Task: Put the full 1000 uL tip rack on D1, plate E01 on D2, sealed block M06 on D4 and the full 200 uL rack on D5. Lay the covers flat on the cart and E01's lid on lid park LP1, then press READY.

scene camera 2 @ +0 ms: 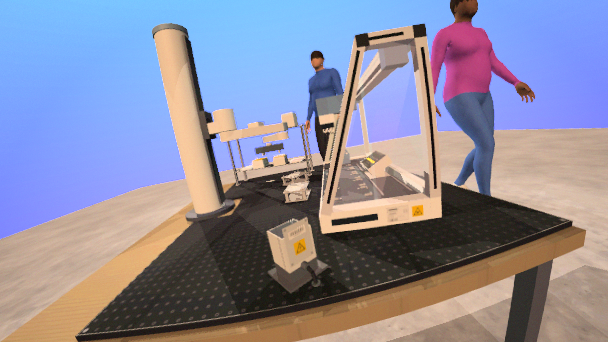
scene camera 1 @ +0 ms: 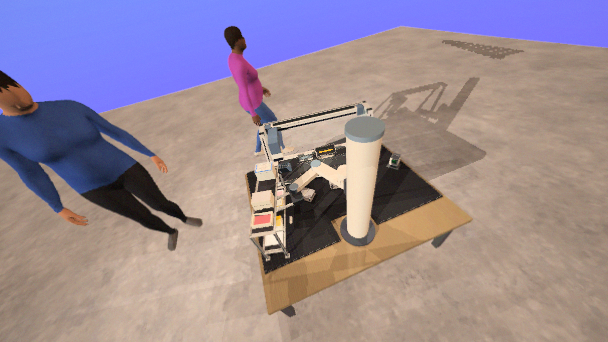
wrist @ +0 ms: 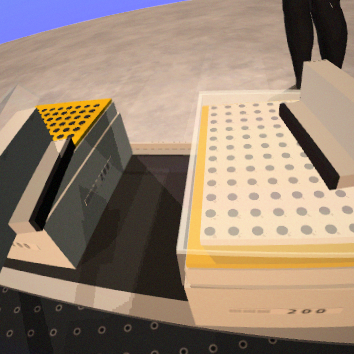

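In the wrist view my gripper (wrist: 170,105) is open, its two fingers apart with nothing between them. The left finger overlaps an uncovered yellow-topped rack (wrist: 95,170); the right overlaps the top of a rack marked 200 (wrist: 250,295), which has a yellow rim, pale perforated top and clear cover (wrist: 192,185). I cannot tell whether the fingers touch either rack. Both racks stand on the cart's shelf (wrist: 100,295). In scene camera 1 a red-topped box (scene camera 1: 262,220) is on the cart. E01, M06 and their labels cannot be made out.
The framed deck machine (scene camera 1: 320,116) (scene camera 2: 385,222) stands along the table's far side in scene camera 1. The arm's column (scene camera 1: 361,185) (scene camera 2: 182,115) stands beside the cart. A small box with a warning label (scene camera 2: 292,247) and low stands (scene camera 2: 296,192) are on the table. Two people stand nearby.
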